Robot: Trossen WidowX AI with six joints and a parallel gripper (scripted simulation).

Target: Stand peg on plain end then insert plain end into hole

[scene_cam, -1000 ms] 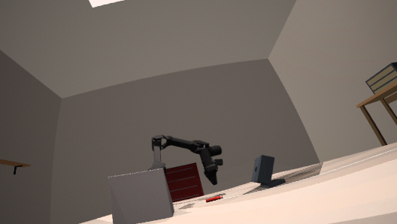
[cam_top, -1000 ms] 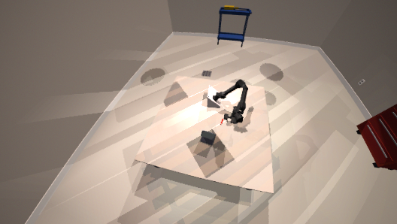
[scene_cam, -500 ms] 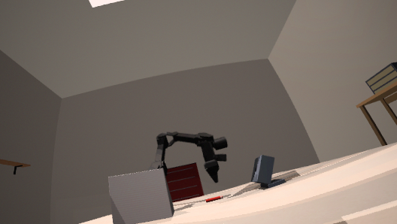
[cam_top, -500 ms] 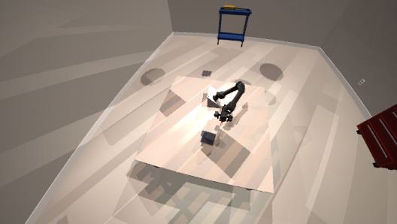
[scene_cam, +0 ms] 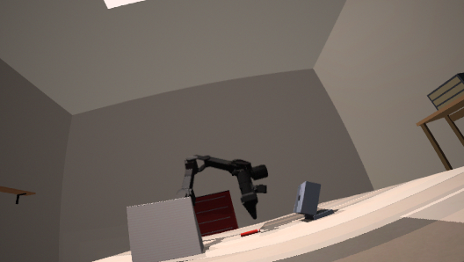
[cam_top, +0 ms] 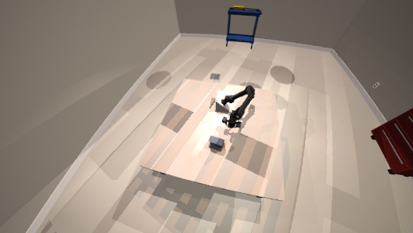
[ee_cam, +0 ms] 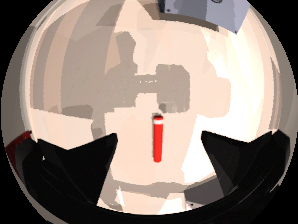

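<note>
My gripper tip is now 5 cm above the red peg and 2 cm past it. Round my gripper tip: grey-blue sloped panel 19 cm ahead, 10 cm to the right, 2 cm above.
</note>
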